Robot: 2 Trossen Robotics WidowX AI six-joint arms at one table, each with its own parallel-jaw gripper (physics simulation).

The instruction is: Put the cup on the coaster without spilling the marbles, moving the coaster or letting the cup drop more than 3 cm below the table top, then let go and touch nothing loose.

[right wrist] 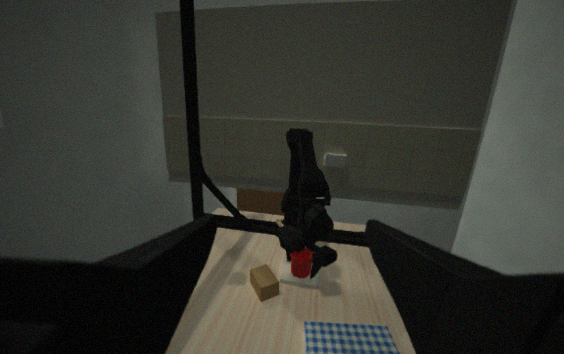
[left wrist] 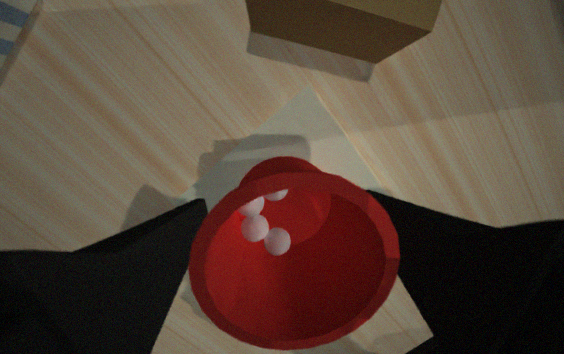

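Seen in the pictures: left gripper, fingertip midpoint: (right wrist: 299, 269) (left wrist: 283, 201); right gripper, fingertip midpoint: (right wrist: 291, 225); left arm's base, link origin: (right wrist: 290, 223).
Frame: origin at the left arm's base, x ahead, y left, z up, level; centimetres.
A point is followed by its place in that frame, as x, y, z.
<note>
The red cup (left wrist: 300, 295) {25.3, -6.3, 2.9} (right wrist: 301, 262) {29.2, -10.3, 3.9} stands upright on the pale square coaster (left wrist: 295, 117) {27.5, -13.9, -1.6} (right wrist: 312, 283) {31.9, -7.8, -1.6}, as far as the views show; its base is partly hidden. Several pinkish-white marbles (left wrist: 255, 228) {27.9, -7.7, 0.5} lie inside at the cup's bottom. My left gripper (left wrist: 283, 201) {26.8, -9.3, -0.3} (right wrist: 299, 269) {26.8, -9.3, -0.3} is open, with a finger on either side of the cup and nothing gripped; the left finger stands close to the cup wall and the right one passes behind the rim, so contact is hard to tell. My right gripper is open and empty, far from the cup.
A brown block (left wrist: 340, 30) {26.8, -18.2, -0.3} (right wrist: 264, 283) {30.6, -21.5, 1.4} lies on the wooden table near one coaster corner. A blue-and-white checked cloth (left wrist: 12, 20) {42.9, -14.2, -2.2} (right wrist: 350, 337) {48.9, -9.0, -0.4} lies nearer the right arm. A black frame post (right wrist: 190, 100) {-16.2, -36.4, 47.9} rises beyond the right gripper's left finger.
</note>
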